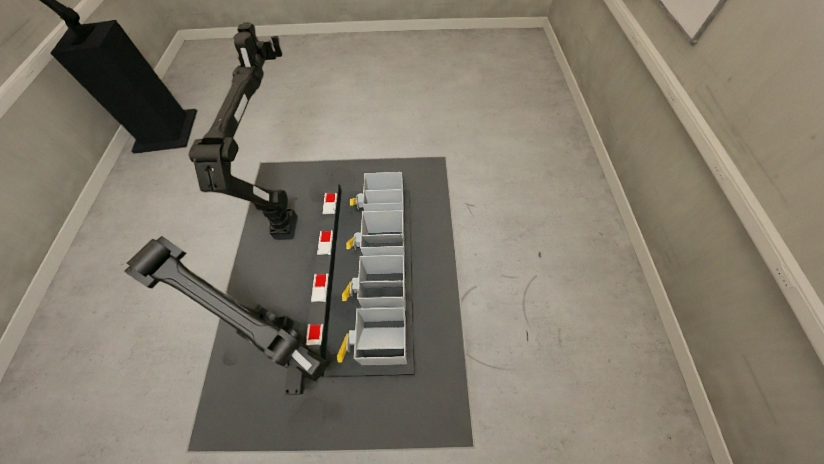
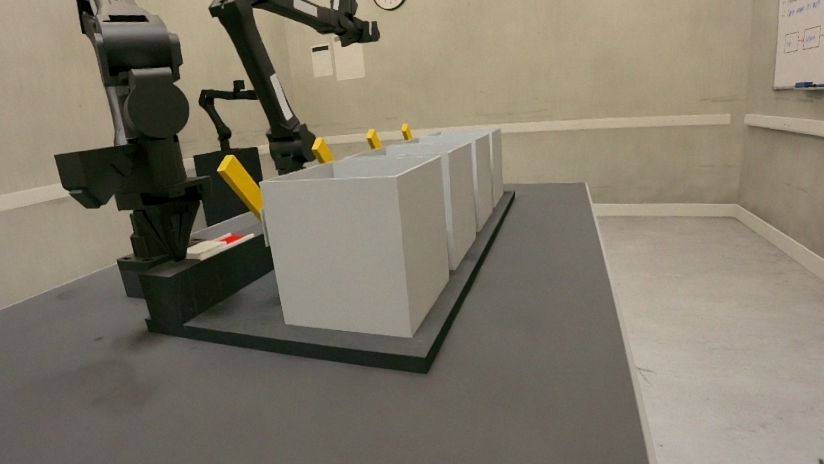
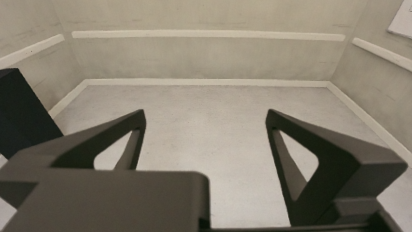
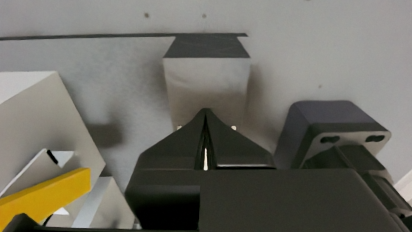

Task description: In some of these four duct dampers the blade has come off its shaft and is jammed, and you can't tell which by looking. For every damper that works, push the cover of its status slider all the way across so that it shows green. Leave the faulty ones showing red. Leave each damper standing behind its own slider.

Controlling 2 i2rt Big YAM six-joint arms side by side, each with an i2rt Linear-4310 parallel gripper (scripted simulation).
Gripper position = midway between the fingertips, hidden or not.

In view: my left gripper (image 3: 205, 115), my right gripper (image 2: 180, 260), a damper (image 2: 369, 255), a damper (image 1: 379, 196), a damper (image 1: 372, 221) and a damper (image 1: 386, 264).
My right gripper is seen too in image 4 (image 4: 205, 115).
